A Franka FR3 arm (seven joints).
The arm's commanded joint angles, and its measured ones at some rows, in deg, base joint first. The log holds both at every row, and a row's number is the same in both.
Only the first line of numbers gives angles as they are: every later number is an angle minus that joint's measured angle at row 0.
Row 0, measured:
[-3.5, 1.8, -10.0, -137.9, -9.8, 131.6, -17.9]
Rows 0 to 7, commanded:
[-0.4, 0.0, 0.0, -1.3, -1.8, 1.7, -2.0]
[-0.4, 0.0, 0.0, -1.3, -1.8, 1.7, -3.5]
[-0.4, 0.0, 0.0, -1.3, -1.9, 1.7, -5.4]
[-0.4, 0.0, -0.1, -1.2, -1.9, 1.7, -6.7]
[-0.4, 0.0, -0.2, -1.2, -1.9, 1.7, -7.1]
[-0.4, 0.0, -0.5, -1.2, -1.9, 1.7, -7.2]
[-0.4, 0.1, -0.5, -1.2, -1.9, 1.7, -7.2]
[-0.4, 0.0, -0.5, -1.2, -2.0, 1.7, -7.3]
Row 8, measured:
[0.0, -1.0, -0.3, 0.0, -1.6, 0.1, -5.4]
